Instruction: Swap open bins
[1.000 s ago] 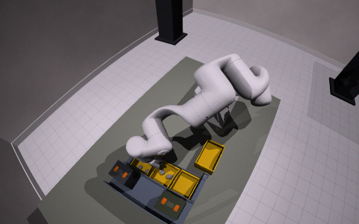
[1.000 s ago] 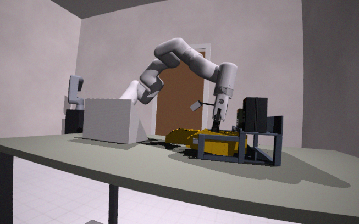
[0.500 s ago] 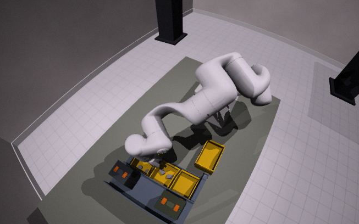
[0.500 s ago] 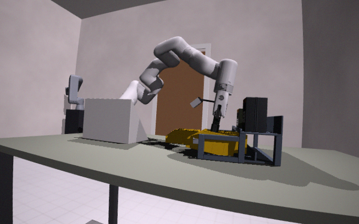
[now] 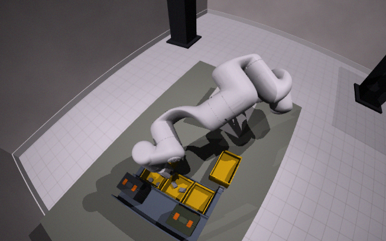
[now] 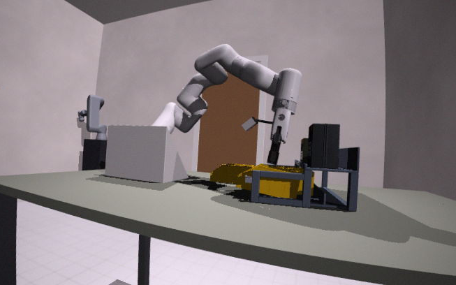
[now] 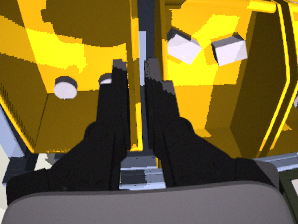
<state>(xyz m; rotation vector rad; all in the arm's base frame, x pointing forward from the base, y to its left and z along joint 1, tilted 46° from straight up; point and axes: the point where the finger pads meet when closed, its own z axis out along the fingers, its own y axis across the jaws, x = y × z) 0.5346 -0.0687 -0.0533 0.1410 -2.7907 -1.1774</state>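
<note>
Right now my hand is 11 cm above the shelf's front bar, 6 cm to the right of it and 5 cm past it. Round my hand: black box 14 cm ahead, 5 cm to the right, 4 cm above.
</note>
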